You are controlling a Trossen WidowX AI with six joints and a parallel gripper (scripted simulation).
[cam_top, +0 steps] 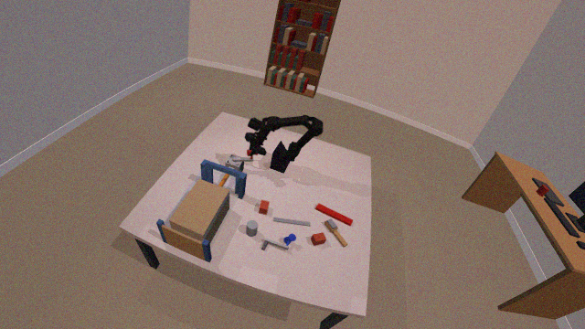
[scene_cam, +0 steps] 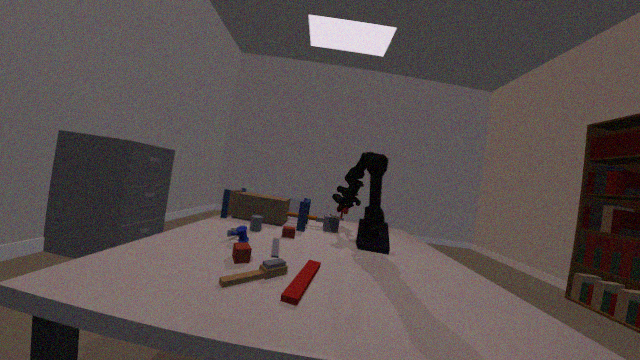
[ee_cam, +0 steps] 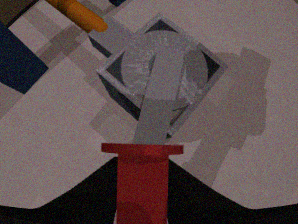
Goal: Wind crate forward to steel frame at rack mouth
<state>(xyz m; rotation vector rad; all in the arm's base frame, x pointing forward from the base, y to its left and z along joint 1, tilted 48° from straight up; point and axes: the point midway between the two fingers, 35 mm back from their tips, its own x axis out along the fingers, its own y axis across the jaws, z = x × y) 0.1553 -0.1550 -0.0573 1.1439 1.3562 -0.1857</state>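
The winch handle is 3 cm below my gripper tip, 2 cm to the right of it and 1 cm ahead of it. The rest, counted from my gripper tip: blue frame: 20 cm ahead, 5 cm to the right, 3 cm below; then red knob: 1 cm to the left, 1 cm behind; then grey winch: 10 cm below, 8 cm to the right, 3 cm ahead.
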